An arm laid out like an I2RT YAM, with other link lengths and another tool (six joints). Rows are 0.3 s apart.
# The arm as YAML. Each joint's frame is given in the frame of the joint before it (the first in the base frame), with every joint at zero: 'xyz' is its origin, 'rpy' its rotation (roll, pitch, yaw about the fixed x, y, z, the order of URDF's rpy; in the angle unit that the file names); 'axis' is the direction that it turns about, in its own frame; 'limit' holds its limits. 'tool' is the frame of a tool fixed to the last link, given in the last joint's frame.
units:
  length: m
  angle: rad
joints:
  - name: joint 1
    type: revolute
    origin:
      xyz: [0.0, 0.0, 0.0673]
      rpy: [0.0, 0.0, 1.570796]
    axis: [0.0, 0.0, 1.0]
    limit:
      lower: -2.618
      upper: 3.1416
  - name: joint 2
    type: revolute
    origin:
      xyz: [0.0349, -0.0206, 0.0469]
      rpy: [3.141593, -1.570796, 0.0]
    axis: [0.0, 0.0, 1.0]
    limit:
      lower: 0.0
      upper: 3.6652
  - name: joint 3
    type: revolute
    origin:
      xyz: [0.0, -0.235, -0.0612]
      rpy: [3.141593, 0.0, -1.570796]
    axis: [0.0, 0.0, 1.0]
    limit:
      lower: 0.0
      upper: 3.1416
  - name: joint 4
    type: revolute
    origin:
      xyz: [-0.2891, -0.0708, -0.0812]
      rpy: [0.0, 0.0, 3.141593]
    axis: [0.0, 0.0, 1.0]
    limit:
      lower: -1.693
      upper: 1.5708
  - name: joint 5
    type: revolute
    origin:
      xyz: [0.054, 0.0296, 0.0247]
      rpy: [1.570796, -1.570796, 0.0]
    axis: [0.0, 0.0, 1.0]
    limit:
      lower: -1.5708
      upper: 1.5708
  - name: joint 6
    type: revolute
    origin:
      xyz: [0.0, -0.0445, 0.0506]
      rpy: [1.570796, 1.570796, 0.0]
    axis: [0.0, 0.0, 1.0]
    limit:
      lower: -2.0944
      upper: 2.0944
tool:
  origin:
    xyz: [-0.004, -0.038, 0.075]
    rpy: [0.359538, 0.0, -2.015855]
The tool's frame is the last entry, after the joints.
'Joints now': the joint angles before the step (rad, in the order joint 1, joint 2, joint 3, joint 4, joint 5, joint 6). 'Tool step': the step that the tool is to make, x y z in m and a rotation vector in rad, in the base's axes. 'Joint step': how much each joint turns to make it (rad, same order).
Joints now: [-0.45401 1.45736 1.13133 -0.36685 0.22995 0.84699]
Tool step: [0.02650 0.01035 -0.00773 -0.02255 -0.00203 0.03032]
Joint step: [0.05516 0.09125 0.05485 0.04744 0.03169 0.00056]
